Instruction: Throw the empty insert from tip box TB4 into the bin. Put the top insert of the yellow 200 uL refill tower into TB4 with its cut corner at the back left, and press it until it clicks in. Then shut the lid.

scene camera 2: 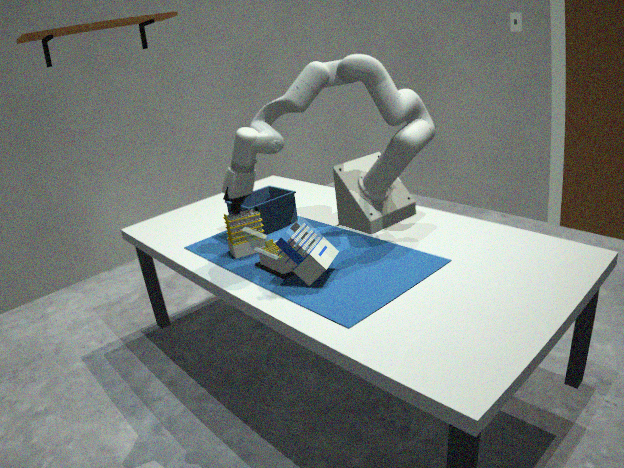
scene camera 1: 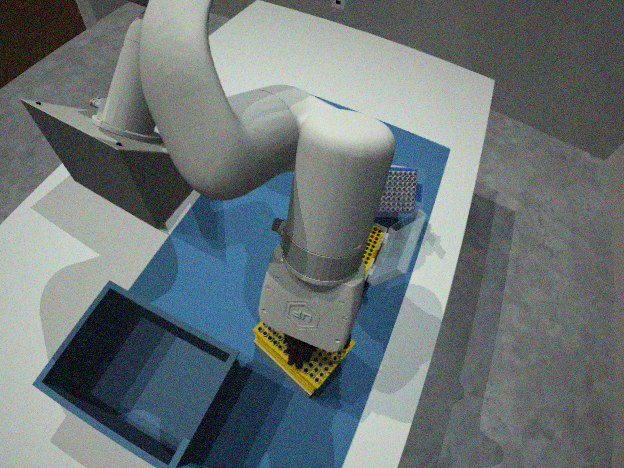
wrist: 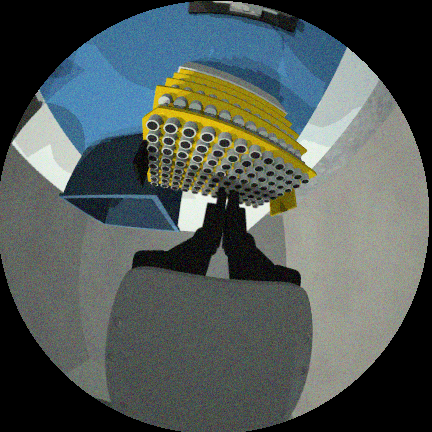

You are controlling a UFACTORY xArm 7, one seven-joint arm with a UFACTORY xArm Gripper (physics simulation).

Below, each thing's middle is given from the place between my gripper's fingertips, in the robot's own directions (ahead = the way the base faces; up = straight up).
My hand is 30 mm to the right of the yellow insert with grey tips [scene camera 1: 322, 363] and 20 mm above it. The rest, counted from my hand: clear lid [scene camera 1: 394, 257]: 80 mm ahead, 230 mm to the left, 30 mm below; then dark blue bin [scene camera 1: 150, 382]: 190 mm behind, 90 mm to the right, 80 mm below.
